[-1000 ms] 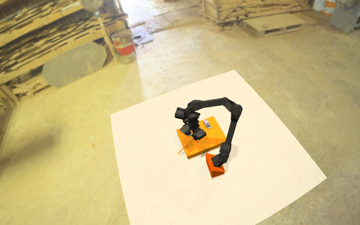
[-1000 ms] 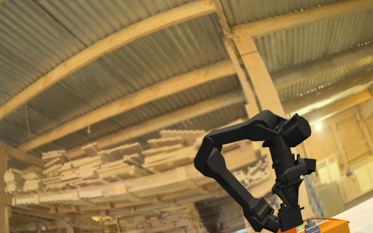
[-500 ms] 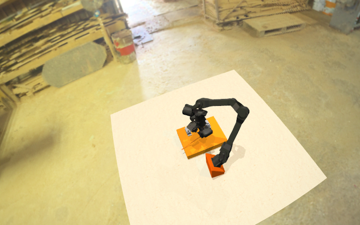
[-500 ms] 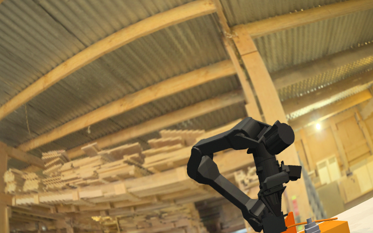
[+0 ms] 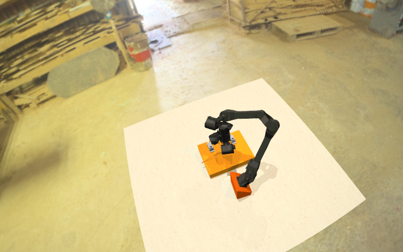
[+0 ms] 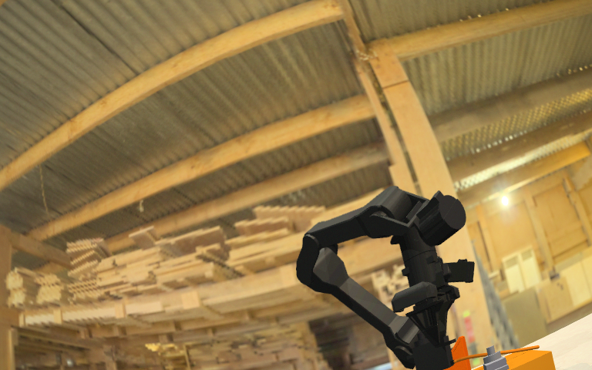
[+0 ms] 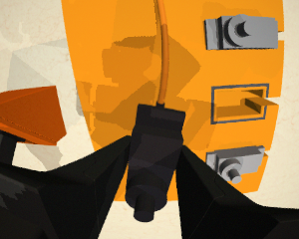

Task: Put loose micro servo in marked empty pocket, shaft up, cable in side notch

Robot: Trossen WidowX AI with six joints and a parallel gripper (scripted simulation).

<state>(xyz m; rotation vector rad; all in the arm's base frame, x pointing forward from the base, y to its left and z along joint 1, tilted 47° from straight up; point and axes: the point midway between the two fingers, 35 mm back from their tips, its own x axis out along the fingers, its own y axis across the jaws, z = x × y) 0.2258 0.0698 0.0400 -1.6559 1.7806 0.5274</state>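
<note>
Right now the orange deck is 100 mm below my gripper tip and 10 mm behind it.
</note>
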